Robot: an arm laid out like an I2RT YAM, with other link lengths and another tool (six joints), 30 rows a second.
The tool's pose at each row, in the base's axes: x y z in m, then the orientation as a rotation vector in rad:
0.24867 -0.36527 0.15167 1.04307 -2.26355 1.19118
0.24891 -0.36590 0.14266 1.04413 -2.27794 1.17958
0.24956 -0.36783 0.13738 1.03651 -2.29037 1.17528
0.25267 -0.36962 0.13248 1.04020 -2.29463 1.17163
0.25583 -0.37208 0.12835 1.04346 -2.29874 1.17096
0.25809 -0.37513 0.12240 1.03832 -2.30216 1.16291
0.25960 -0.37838 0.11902 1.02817 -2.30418 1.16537
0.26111 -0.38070 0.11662 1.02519 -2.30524 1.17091
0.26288 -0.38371 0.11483 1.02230 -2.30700 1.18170
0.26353 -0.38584 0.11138 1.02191 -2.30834 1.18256
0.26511 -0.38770 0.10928 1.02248 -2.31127 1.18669
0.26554 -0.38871 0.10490 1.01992 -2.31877 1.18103
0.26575 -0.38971 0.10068 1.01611 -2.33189 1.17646
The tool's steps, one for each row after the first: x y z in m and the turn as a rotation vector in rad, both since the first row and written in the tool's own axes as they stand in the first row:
-0.00544 0.00447 0.00566 -0.00844 -0.01044 0.00434
-0.00829 0.00613 0.01026 -0.01381 -0.01488 0.01345
-0.01256 0.00578 0.01456 -0.01556 -0.01989 0.01322
-0.01610 0.00472 0.01897 -0.01529 -0.02466 0.01397
-0.01992 0.00512 0.02489 -0.02241 -0.02394 0.01580
-0.02158 0.00462 0.02950 -0.02333 -0.01976 0.02204
-0.02303 0.00393 0.03279 -0.02018 -0.01905 0.02553
-0.02398 0.00246 0.03631 -0.01330 -0.01911 0.03090
-0.02560 0.00305 0.04003 -0.01282 -0.01989 0.03208
-0.02712 0.00231 0.04277 -0.00981 -0.02249 0.03469
-0.02966 0.00399 0.04611 -0.01464 -0.02625 0.03841
-0.03197 0.00575 0.04934 -0.01910 -0.03344 0.04618

